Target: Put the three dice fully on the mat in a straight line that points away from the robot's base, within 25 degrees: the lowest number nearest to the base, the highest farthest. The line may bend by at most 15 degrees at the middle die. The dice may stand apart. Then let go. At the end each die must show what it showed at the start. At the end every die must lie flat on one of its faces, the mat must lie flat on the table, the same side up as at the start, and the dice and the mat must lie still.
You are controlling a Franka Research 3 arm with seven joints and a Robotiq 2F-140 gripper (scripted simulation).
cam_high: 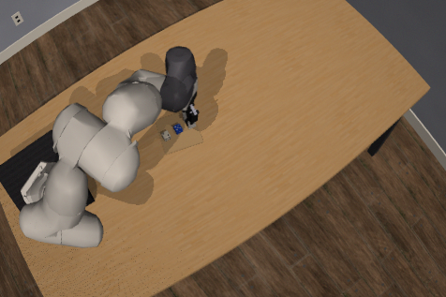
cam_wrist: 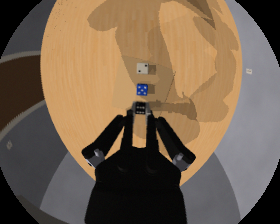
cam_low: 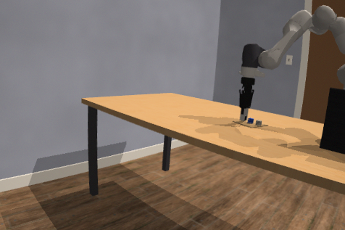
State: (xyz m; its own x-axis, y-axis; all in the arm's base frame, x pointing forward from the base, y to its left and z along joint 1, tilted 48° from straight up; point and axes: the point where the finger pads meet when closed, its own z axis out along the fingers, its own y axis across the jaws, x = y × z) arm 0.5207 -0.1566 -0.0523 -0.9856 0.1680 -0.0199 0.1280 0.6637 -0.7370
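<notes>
The black die lies 2 cm below my hand. Also, from my hand: white die (10 cm behind, 1 cm to the left, 3 cm below); thin tan mat (5 cm behind, 1 cm to the left, 4 cm below); blue die (5 cm behind, 1 cm to the left, 3 cm below).
</notes>
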